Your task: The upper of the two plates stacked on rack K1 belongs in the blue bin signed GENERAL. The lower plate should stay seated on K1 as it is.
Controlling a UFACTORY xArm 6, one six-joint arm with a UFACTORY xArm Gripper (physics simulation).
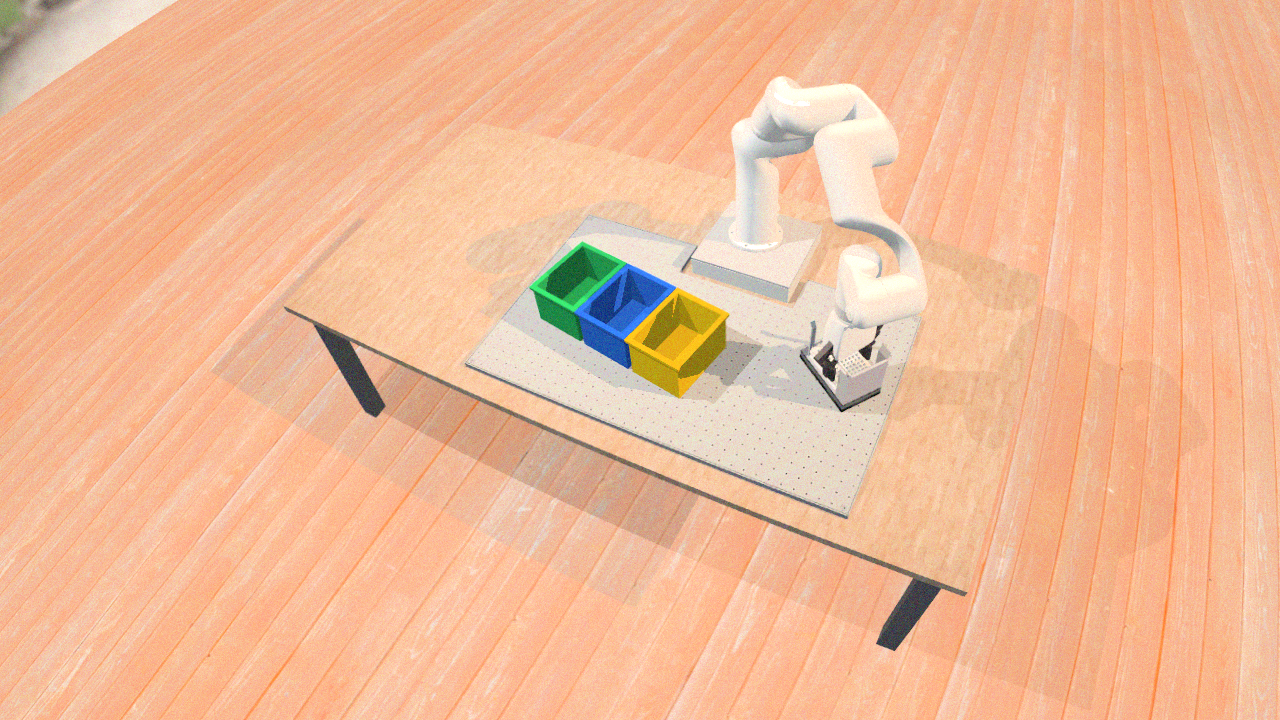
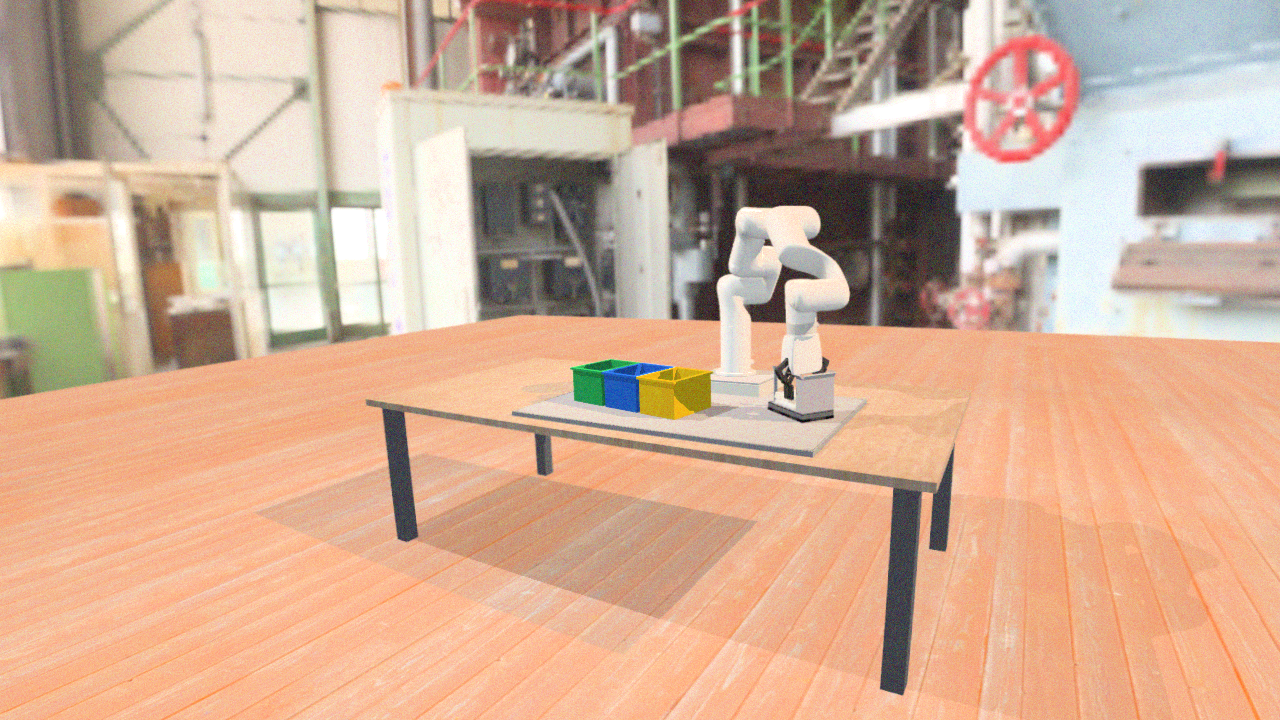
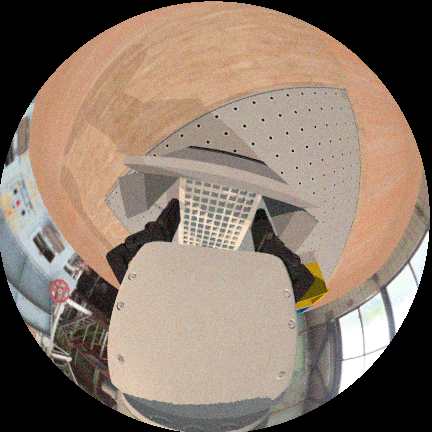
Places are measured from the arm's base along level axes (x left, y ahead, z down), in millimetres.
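Pixels of known places: gripper, fingertip midpoint: [image 1: 846, 366] [image 3: 216, 213]; arm's base, origin of the base link: [image 1: 755, 235] [image 2: 735, 373].
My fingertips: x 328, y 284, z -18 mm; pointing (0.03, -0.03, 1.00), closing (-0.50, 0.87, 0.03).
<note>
For each thing: its top centre in the pictures, then the offset to it from my fingertips. "spot": a spot on its surface instead. Level surfaces: height alone.
- Rack K1, middle of its top: [image 3: 201, 277] [image 1: 847, 337] [image 2: 801, 368] dx -10, dy -10, dz -70 mm
- blue bin, middle of its top: [image 1: 625, 299] [image 2: 639, 369] dx -450, dy +81, dz -50 mm
- green bin, surface spot: [image 1: 556, 314] [image 2: 587, 386] spot: dx -590, dy +143, dz +1 mm
- perforated board, its level: dz +50 mm
Rack K1 [image 1: 868, 377] [image 2: 816, 394] is a pale open-topped holder with a dark base at the right of the board. A white plate with a grid of square wells [image 1: 857, 363] [image 3: 218, 215] sits in it; the lower plate cannot be told apart beneath. My gripper [image 1: 849, 352] [image 3: 216, 213] is open and points down into the rack, with one black finger on each side of the plate and nothing gripped. Whether the fingers touch the plate cannot be seen. The blue bin [image 1: 605, 338] [image 2: 621, 392] stands in the middle of three bins; its sign is not readable.
A yellow bin [image 1: 657, 368] [image 2: 660, 399] stands on the rack's side of the blue bin, and a green bin [image 1: 556, 314] [image 2: 586, 385] on the other side. All stand on the perforated board [image 1: 760, 429] [image 3: 320, 130]. The rack's raised walls stand close around the fingers.
</note>
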